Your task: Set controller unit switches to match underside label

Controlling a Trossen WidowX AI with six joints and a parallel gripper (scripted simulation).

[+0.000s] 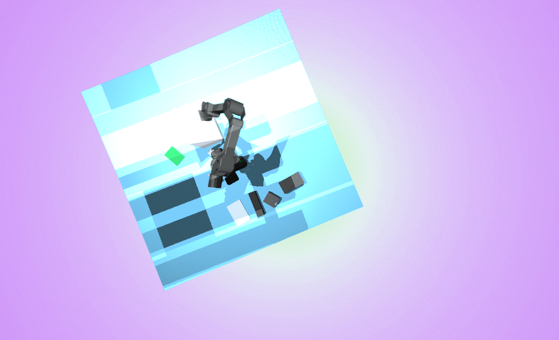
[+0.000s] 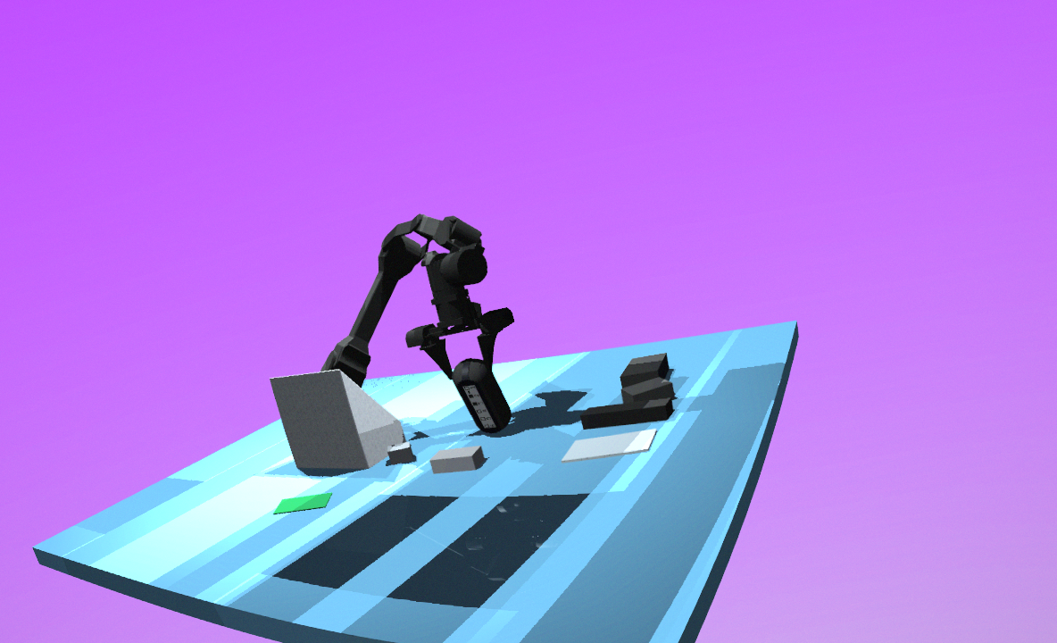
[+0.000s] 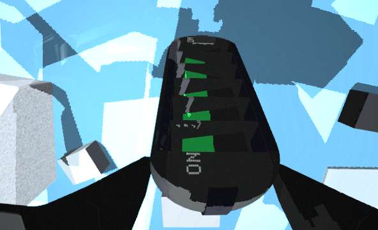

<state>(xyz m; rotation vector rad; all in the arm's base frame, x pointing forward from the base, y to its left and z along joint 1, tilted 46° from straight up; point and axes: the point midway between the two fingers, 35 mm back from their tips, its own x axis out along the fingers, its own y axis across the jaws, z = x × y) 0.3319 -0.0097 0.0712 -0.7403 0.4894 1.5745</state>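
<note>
The light grey block is 2 cm ahead of my gripper tip, 13 cm to the right of it and 11 cm below it. From my gripper tip the other things lie so: white-grey cube: 13 cm behind, 9 cm to the right, 11 cm below; then dark bar: 25 cm ahead, 5 cm to the left, 11 cm below; then white plate: 27 cm ahead, 7 cm to the right, 12 cm below.
</note>
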